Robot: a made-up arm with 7 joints.
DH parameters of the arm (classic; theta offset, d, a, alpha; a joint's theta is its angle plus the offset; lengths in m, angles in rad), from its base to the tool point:
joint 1: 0 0.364 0 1.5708
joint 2: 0 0.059 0 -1.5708
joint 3: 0 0.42 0.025 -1.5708
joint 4: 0 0.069 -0.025 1.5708
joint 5: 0 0.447 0 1.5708
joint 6: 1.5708 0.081 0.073 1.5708
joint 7: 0 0.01 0 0
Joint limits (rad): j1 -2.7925..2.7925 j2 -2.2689..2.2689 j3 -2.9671..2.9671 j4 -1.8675..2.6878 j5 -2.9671..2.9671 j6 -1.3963..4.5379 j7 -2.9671..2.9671
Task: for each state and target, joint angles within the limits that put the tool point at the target. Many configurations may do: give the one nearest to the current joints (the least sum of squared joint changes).
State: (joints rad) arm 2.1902 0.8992 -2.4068 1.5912 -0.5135 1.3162 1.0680
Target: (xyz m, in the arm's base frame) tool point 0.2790 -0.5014 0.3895
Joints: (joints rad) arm 1.7153 0.4840 -2.8695 2.1286 -0.3295 1.4127 1.0680
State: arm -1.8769 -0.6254 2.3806 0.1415 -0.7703 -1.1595 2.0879
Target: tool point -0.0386 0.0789 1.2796
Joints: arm -1.8371 0.1065 2.3263 0.0193 -0.9119 -0.6990 2.0879
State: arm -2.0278 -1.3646 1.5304 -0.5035 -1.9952 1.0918 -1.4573
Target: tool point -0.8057 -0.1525 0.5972
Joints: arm -2.3910 -1.4283 1.6294 -0.7640 -1.9434 1.0867 -1.4573
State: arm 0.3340 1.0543 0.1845 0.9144 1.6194 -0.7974 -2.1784
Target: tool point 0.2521 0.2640 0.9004
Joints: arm 0.2859 0.3401 0.2279 1.4966 1.5634 -0.7870 -2.1784
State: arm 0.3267 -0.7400 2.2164 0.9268 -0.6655 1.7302 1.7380
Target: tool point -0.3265 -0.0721 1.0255
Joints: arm 0.6271 -0.1610 2.5743 1.4552 -0.7292 1.7831 1.7380
